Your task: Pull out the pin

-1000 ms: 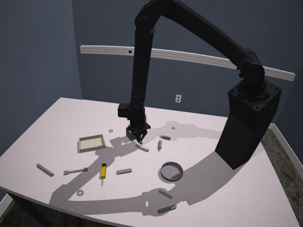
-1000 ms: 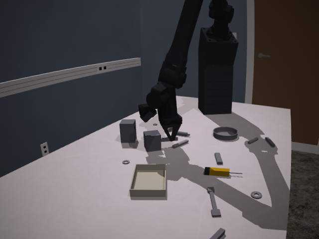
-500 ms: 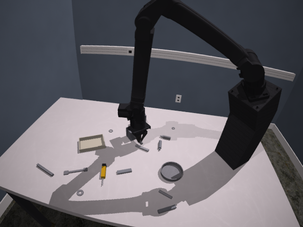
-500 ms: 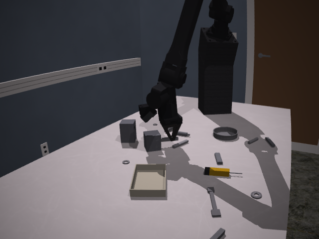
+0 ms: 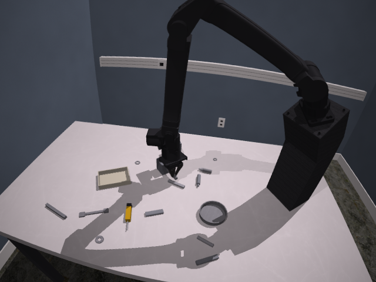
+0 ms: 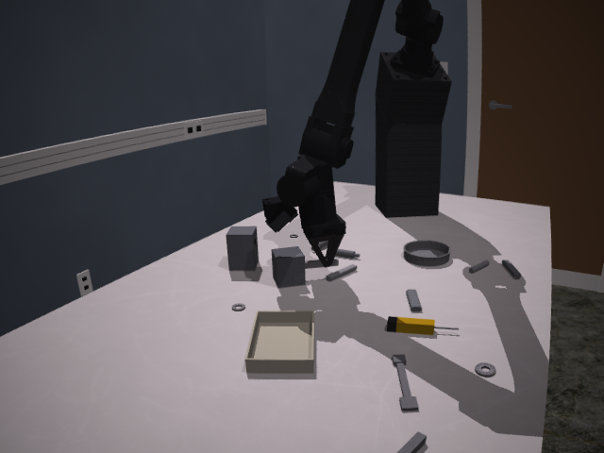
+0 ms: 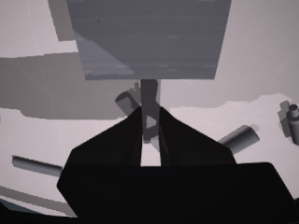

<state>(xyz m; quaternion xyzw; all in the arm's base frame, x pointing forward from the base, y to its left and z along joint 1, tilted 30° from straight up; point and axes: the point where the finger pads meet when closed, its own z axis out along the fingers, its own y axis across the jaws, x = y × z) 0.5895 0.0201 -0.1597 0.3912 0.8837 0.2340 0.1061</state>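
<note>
The grey bar lies 30 mm to the left of my hand, 30 mm below it and 20 mm behind it. From my hand the other things lie so: grey pin: 10 mm to the right, 10 mm ahead; taller grey block: 170 mm to the right, 30 mm ahead, 20 mm above; round dish: 190 mm behind, 150 mm to the left, 20 mm below.
</note>
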